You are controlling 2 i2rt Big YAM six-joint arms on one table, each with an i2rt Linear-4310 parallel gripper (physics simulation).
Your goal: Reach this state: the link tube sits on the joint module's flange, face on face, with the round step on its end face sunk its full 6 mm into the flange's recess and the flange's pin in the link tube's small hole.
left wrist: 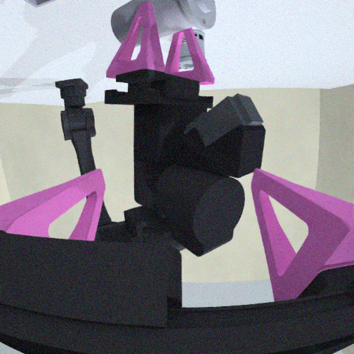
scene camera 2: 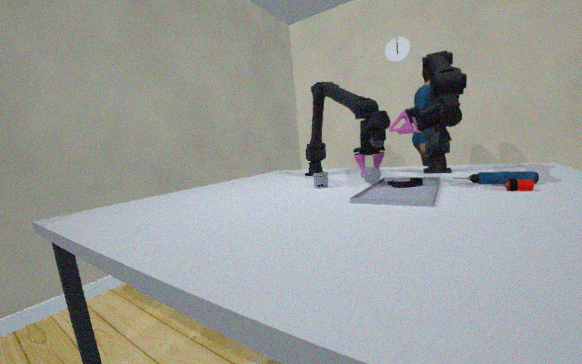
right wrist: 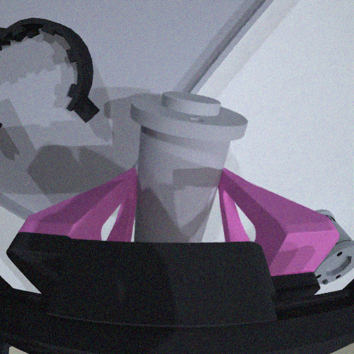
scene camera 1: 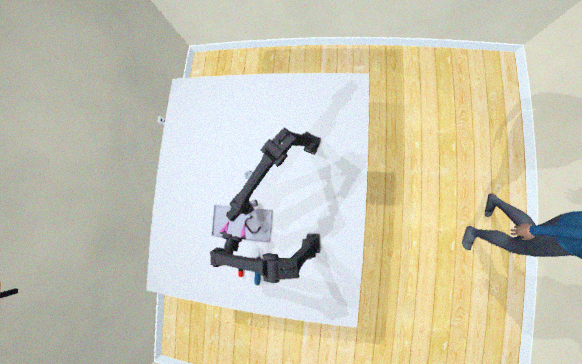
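Where they show: left gripper, fingertip midpoint: point(scene camera 2: 393, 131) point(scene camera 1: 236, 222); right gripper, fingertip midpoint: point(scene camera 2: 369, 173); left arm's base, origin of the base link: point(scene camera 2: 437, 172) point(scene camera 1: 313, 243); right arm's base, origin of the base link: point(scene camera 1: 312, 144).
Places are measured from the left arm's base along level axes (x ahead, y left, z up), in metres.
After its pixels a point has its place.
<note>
The link tube point(right wrist: 180, 158) is a grey cylinder with a wide end collar and a round step on its end face. My right gripper point(right wrist: 180, 170) is shut on its body and holds it tilted, just above the near-left edge of the grey tray point(scene camera 2: 397, 191) @(x 0.521, y -0.140, z 0.004 m). It also shows in scene camera 2 point(scene camera 2: 371, 175) @(x 0.461, y -0.234, z 0.052 m) under the right gripper point(scene camera 2: 370, 160). The joint module point(scene camera 2: 320, 179) @(x 0.439, y -0.444, z 0.038 m), a short grey cylinder, stands on the table left of the tray, apart from the tube; it also shows at the right wrist view's lower right point(right wrist: 333, 261). My left gripper point(scene camera 2: 403, 123) is open, empty and raised above the tray.
A black curved ring piece point(scene camera 2: 404, 182) @(x 0.454, y -0.122, z 0.023 m) lies in the tray. A blue tool point(scene camera 2: 502, 177) @(x 0.388, y 0.177, z 0.025 m) and a red one point(scene camera 2: 518, 184) @(x 0.505, y 0.189, z 0.021 m) lie on the table right of the tray. A person point(scene camera 2: 420, 102) stands behind the left arm.
</note>
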